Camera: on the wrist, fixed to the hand. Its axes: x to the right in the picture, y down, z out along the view.
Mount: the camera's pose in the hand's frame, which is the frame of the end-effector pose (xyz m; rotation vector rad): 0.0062 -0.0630 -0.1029 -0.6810 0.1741 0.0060
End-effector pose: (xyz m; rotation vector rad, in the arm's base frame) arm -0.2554 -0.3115 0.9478 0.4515 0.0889 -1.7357
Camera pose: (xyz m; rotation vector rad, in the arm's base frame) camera -0.2910 -0.2721 0.8393 0.0938 0.7748 -1.5408
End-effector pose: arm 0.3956 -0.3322 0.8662 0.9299 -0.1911 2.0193
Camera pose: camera 0.3865 -0.2435 0.7847 0.3214 -0.7291 1.8307
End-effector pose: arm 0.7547 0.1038 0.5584 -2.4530 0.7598 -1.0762
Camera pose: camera 0.7013 0.1393 0.6608 2.4212 -1.1434 0.9828
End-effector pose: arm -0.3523 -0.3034 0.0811 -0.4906 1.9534 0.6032
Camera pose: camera -0.3908 -0.4159 0.1023 -0.9803 1.8763 1.2743
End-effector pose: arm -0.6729 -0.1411 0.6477 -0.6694 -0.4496 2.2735
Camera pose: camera -0.5831 -0.0810 0.5938 -1.1859 -1.1535 2.0242
